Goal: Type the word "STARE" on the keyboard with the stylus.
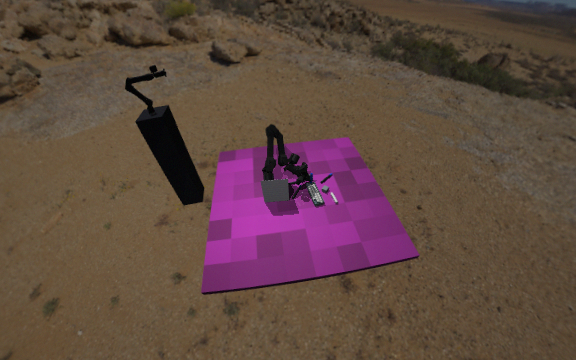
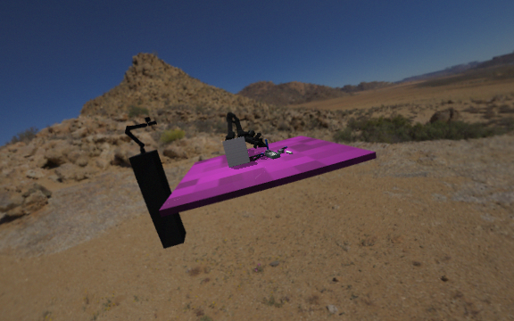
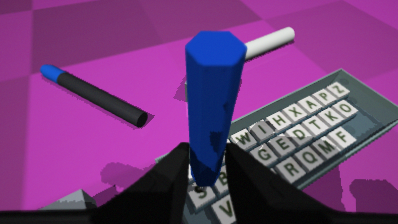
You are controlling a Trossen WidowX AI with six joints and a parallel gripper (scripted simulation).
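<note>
My gripper tip is now 100 mm short of the grey block, 60 mm to the left of it and 60 mm above it. Also, from my gripper tip: white cylinder (160 mm to the right, 130 mm ahead, 70 mm below); blue hexagonal stylus (20 mm below).
</note>
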